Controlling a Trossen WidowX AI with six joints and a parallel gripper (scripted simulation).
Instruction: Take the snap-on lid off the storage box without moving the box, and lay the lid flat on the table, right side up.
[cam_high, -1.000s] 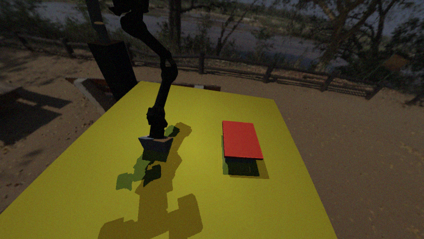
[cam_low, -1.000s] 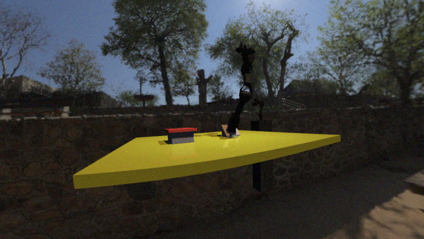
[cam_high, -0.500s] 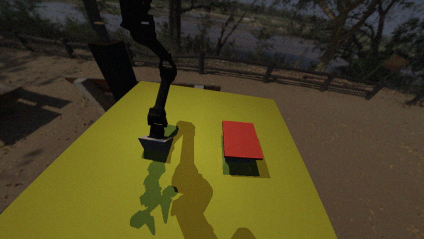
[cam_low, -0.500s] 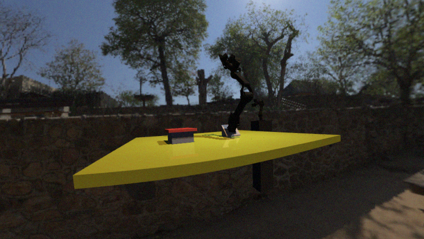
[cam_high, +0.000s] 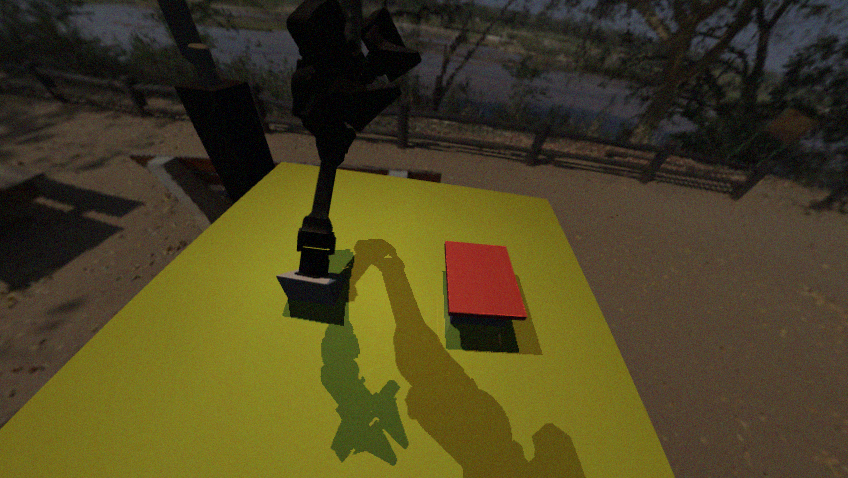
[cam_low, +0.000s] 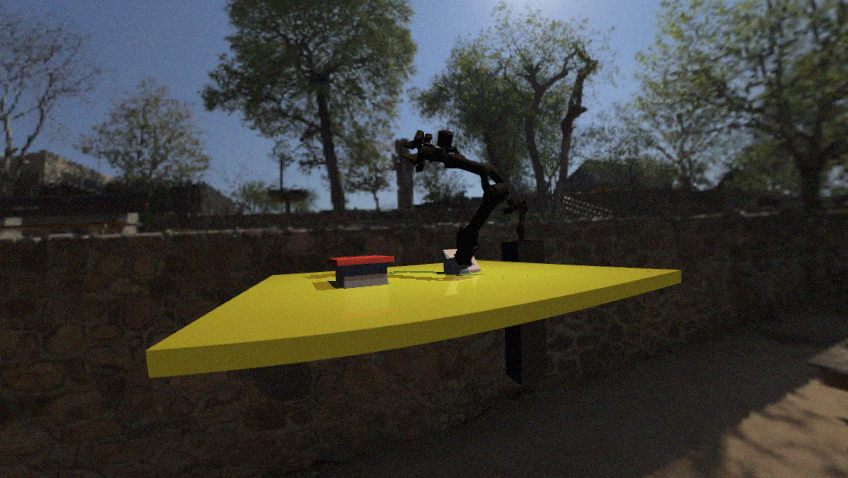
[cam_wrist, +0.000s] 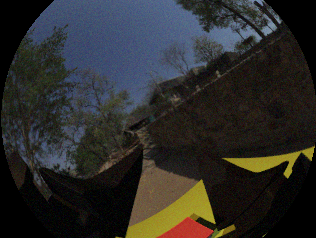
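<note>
My gripper tip is 200 mm short of the red lid, 130 mm to the right of it and 450 mm above it. Also, from my gripper tip: storage box: 200 mm ahead, 130 mm to the left, 500 mm below.
</note>
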